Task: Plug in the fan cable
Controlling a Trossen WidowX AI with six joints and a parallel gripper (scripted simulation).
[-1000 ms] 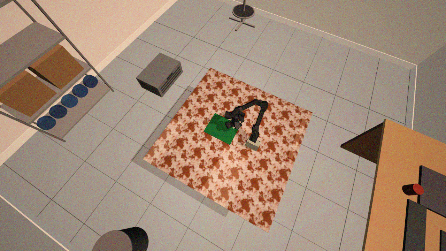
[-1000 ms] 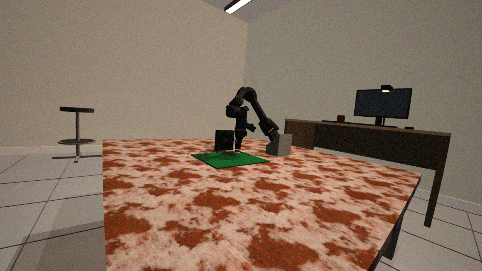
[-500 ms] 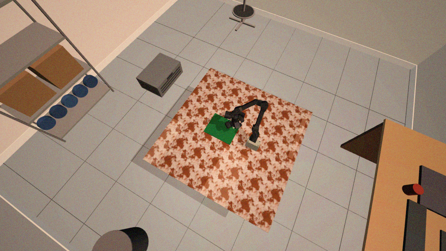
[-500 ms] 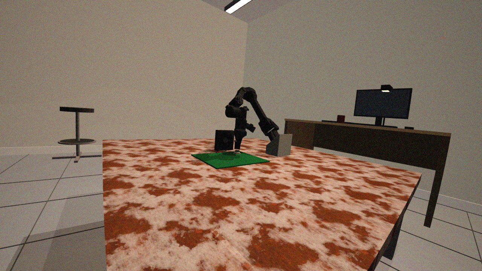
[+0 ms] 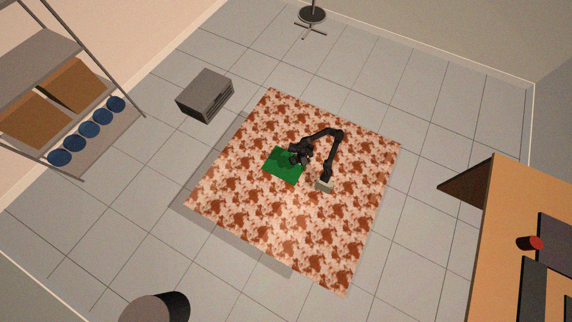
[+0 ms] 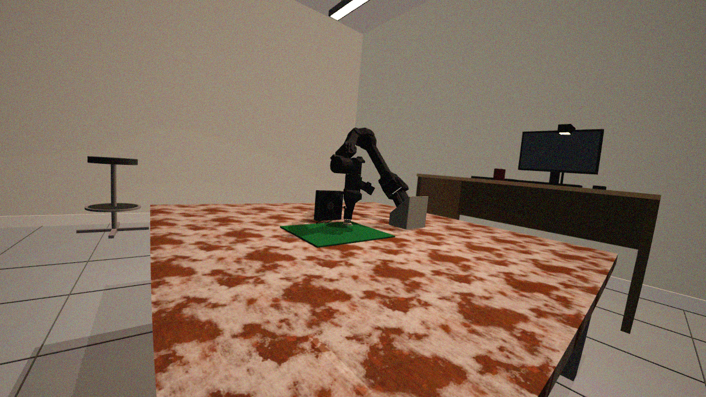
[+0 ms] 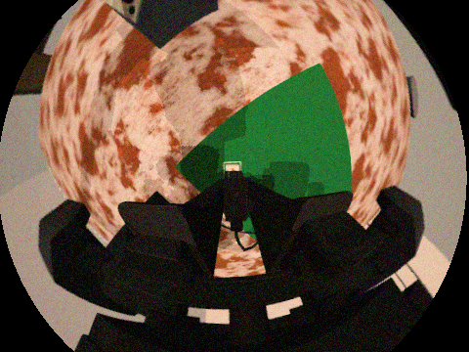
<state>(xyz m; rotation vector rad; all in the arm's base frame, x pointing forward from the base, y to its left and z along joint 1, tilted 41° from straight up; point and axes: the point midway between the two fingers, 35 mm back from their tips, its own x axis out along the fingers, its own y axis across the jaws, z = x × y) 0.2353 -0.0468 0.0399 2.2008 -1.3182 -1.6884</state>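
My gripper tip is now 1 cm below the black plug and 1 cm short of it. Round my gripper tip: green board (10 cm ahead, 7 cm to the left, 5 cm below); then white four-pin header (4 cm below, 1 cm ahead); then black fan (12 cm to the right, 2 cm above, 1 cm ahead).
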